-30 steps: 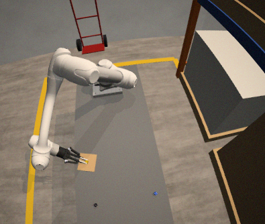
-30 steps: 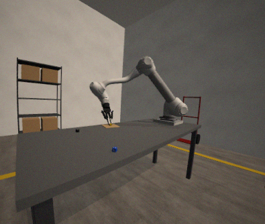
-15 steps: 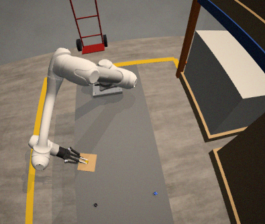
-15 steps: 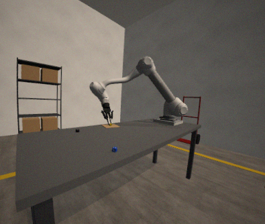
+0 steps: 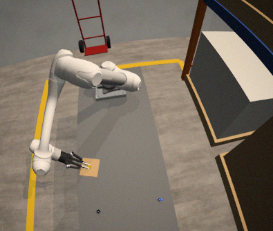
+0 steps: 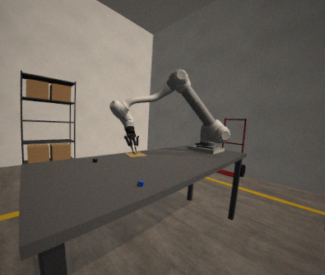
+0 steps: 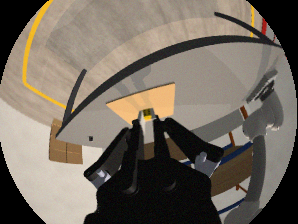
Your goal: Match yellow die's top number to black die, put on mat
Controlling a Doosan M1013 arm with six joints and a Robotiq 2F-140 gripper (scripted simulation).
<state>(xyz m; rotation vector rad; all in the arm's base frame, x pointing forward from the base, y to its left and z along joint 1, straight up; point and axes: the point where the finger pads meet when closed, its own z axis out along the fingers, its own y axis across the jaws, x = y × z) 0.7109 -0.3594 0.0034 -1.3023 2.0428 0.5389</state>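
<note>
The yellow die is 1 cm ahead of my hand, 2 cm to the left of it and 2 cm below it. From my hand the other things lie so: blue die (39 cm ahead, 45 cm to the left, 3 cm below); then tan mat (1 cm ahead, 2 cm to the left, 4 cm below); then black die (35 cm ahead, 2 cm to the left, 3 cm below).
</note>
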